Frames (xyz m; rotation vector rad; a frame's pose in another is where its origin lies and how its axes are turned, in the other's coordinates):
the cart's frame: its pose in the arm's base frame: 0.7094 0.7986 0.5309 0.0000 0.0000 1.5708
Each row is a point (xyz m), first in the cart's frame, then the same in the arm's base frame.
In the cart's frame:
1: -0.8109 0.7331 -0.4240
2: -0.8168 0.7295 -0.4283
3: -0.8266 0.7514 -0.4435
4: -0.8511 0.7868 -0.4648
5: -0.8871 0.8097 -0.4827
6: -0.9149 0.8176 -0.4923
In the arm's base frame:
1: -0.0237 -0.0123 0.1069
2: -0.0201 -0.0182 0.1026
3: -0.0420 -0.0280 0.0874
4: -0.0774 -0.0525 0.0661
5: -0.1003 -0.0885 0.0482
6: -0.1082 -0.1163 0.0386

